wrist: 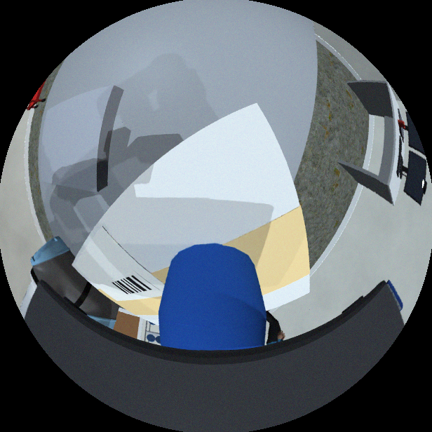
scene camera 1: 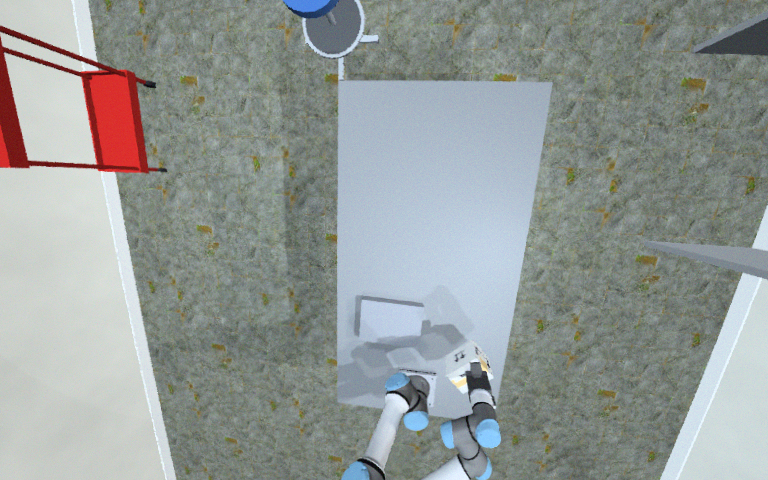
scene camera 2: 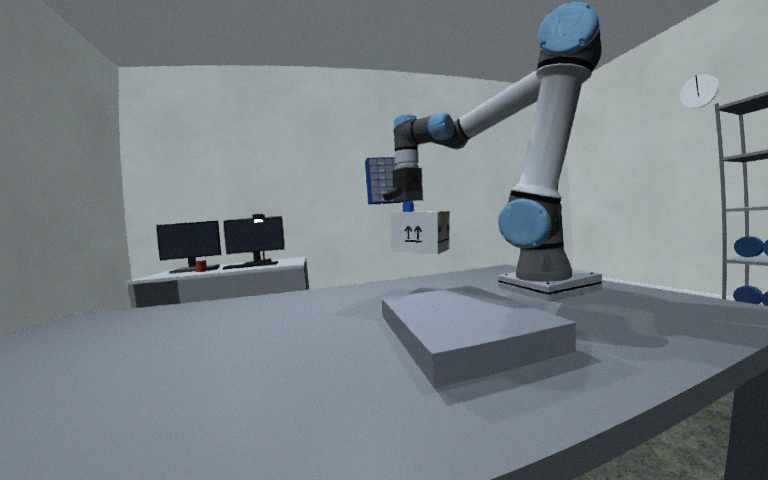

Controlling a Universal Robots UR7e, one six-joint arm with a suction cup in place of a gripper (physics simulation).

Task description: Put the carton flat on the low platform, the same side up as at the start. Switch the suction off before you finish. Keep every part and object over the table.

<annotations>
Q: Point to a white carton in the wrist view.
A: At 228,183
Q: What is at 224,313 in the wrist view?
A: The suction cup.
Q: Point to a white carton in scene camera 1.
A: At 457,362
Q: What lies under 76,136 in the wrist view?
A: A low grey platform.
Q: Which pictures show the white carton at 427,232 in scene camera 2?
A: The wrist view, scene camera 1 and scene camera 2: all of them.
</annotations>
